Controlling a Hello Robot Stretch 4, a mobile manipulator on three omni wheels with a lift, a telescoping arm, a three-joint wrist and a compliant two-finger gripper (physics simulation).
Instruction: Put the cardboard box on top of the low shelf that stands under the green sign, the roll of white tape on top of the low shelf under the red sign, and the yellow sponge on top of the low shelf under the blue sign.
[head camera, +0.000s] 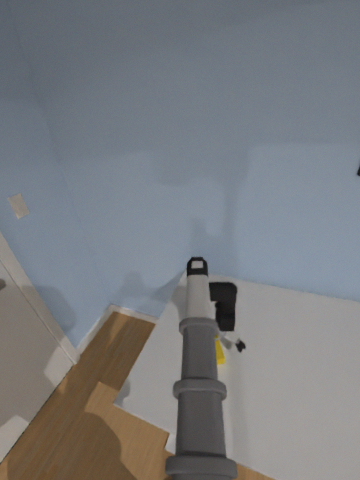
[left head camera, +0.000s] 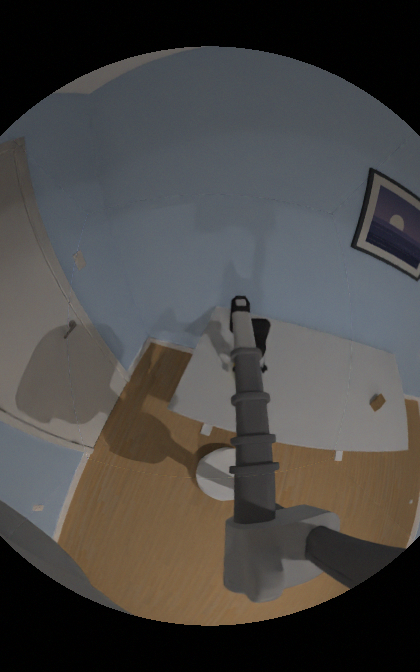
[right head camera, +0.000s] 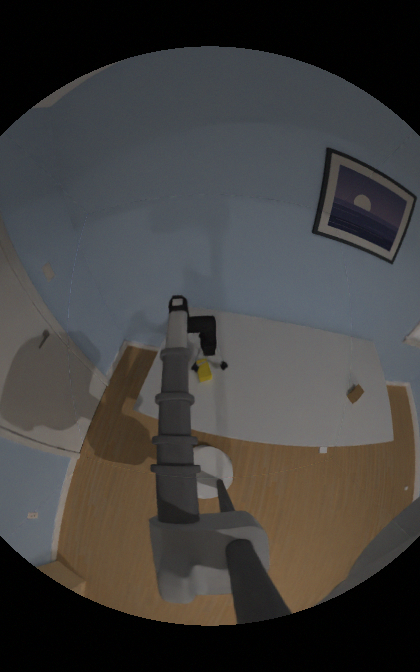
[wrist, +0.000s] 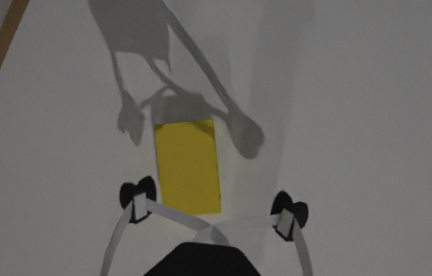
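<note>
The yellow sponge lies flat on the white table. My gripper is open above the table. In the wrist view the near end of the sponge shows between the fingertips, close to the left one, and most of it extends beyond them. Neither finger grips it. A small brown box, which looks like the cardboard box, lies near the table's right end. The white tape, the low shelves and the coloured signs do not show.
A blue wall stands behind the table, with a framed picture at right. A door is at left. A round white object is near the table's front edge. A light brown block shows at the lower left.
</note>
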